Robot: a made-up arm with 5 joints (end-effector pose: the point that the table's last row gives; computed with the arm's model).
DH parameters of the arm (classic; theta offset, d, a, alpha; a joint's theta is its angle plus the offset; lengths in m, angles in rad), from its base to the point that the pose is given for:
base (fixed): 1.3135 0 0.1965 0
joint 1: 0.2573 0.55 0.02 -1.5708
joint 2: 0 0.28 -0.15 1.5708
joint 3: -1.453 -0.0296 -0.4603 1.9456
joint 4: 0 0.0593 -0.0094 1.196
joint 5: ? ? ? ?
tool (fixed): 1.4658 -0.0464 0 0
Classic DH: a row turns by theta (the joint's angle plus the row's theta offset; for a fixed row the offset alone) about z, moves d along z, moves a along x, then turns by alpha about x.
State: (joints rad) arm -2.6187 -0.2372 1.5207 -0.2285 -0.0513
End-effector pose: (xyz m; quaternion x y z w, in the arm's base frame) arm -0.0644 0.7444 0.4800 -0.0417 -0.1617 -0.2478 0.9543
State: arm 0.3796 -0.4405 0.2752 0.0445 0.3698
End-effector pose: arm -0.4325 -0.4083 0.4404 0.2938 -0.1561 0.2985 0.8945
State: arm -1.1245 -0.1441 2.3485 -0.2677 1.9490
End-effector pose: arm -0.2282 -0.0898 0.5701 -0.0842 -0.2113 -0.0778 0.9707
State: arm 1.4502 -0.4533 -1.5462 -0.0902 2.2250
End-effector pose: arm -0.2825 -0.1862 0.7605 -0.3053 0.0700 -0.7266 0.6115
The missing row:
joint 5: 1.1318 -0.1652 0.0328 -2.8147
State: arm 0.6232 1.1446 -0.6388 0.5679 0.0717
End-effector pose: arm -0.6221 -0.1812 0.5399 -0.4182 -0.5973 0.2504 0.6369
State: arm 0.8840 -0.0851 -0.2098 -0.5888 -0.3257
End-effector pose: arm -0.2481 -0.4171 0.5743 0.1504 0.1769 0.7039 0.6713
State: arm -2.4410 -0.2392 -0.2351 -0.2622 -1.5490
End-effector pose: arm 0.5090 0.7311 0.5814 0.0037 -0.3277 -0.2656 0.9067
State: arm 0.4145 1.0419 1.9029 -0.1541 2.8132
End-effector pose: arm 0.1048 -0.0068 1.0787 -0.4706 -0.3764 0.1056 0.7910
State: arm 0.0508 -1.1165 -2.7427 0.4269 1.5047
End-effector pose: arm 0.1988 0.2547 0.7345 0.4621 -0.3634 0.7901 0.1733
